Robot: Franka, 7 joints.
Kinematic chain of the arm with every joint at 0, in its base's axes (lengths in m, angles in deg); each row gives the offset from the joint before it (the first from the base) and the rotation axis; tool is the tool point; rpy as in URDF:
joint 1: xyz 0 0 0.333 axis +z
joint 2: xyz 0 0 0 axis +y
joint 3: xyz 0 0 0.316 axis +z
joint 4: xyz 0.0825 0 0 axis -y
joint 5: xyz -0.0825 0 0.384 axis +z
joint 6: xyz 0 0 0 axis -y
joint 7: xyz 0.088 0 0 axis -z
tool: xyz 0 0 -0.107 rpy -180 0 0
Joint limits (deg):
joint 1: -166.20..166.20
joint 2: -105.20..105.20
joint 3: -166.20..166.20
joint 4: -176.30..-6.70
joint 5: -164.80..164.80
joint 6: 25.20..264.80
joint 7: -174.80..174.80
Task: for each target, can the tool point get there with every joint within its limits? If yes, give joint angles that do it. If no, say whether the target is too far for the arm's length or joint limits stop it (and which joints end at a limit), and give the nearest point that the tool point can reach.
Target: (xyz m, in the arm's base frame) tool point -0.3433 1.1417 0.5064
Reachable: no: too far | nearest point -0.2445 0.8130 0.4565 | short by 0.347 m
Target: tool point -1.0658 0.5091 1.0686
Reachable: no: too far | nearest point -0.6571 0.3139 0.7865 | short by 0.534 m
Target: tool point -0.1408 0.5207 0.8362
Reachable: yes | joints -29.11 -42.41 98.32 -64.83 -122.25 55.09 -120.21
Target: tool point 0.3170 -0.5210 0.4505
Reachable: yes | joints 11.28 74.48 -105.29 -113.06 107.95 93.92 10.06
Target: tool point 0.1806 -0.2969 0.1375
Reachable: yes | joints -139.00 52.92 59.80 -141.47 4.92 104.43 -39.04
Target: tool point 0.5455 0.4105 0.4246
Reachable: yes | joints 26.47 28.18 1.45 -91.00 93.84 87.58 93.45
